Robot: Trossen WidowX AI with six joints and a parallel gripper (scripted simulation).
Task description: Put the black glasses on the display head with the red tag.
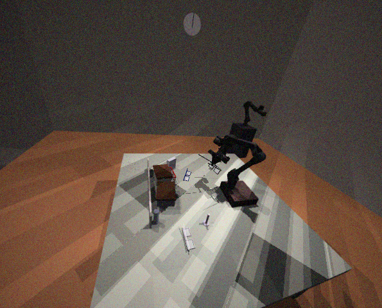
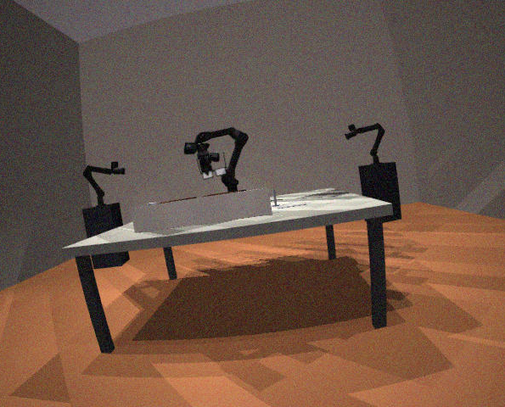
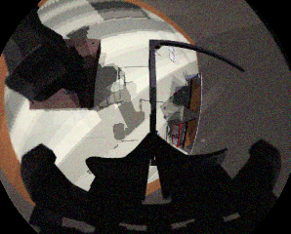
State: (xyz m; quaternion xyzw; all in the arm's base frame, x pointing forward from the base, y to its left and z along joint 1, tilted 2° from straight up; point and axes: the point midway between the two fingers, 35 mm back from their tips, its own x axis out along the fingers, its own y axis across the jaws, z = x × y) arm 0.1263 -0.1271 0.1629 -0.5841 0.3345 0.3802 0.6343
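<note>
Right now the glasses is 30 mm ahead of my gripper tip, 30 mm to the left of it and 40 mm above it. Round my gripper tip: white box 230 mm ahead, 290 mm to the right, 150 mm below; head 350 mm ahead, 80 mm to the left, 150 mm below; stand 180 mm ahead, 320 mm to the left, 180 mm below.
</note>
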